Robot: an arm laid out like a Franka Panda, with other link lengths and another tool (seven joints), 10 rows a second.
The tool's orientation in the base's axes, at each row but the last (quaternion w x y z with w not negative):
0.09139 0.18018 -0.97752 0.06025
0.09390 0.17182 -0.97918 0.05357
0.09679 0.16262 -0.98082 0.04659
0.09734 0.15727 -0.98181 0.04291
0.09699 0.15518 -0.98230 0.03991
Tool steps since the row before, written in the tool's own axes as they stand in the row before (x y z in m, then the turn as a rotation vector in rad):
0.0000 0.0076 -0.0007 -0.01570 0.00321 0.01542
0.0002 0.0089 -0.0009 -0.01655 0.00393 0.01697
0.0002 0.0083 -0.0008 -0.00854 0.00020 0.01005
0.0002 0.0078 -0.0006 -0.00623 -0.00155 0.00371
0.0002 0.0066 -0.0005 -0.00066 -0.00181 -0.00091
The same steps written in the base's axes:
-0.0027 0.0072 0.0000 0.01083 0.00601 -0.01847
-0.0031 0.0084 0.0003 0.01111 0.00675 -0.02021
-0.0028 0.0079 0.0003 0.00611 0.00160 -0.01158
-0.0026 0.0074 0.0002 0.00564 -0.00002 -0.00482
-0.0022 0.0063 0.0002 0.00134 -0.00142 0.00084

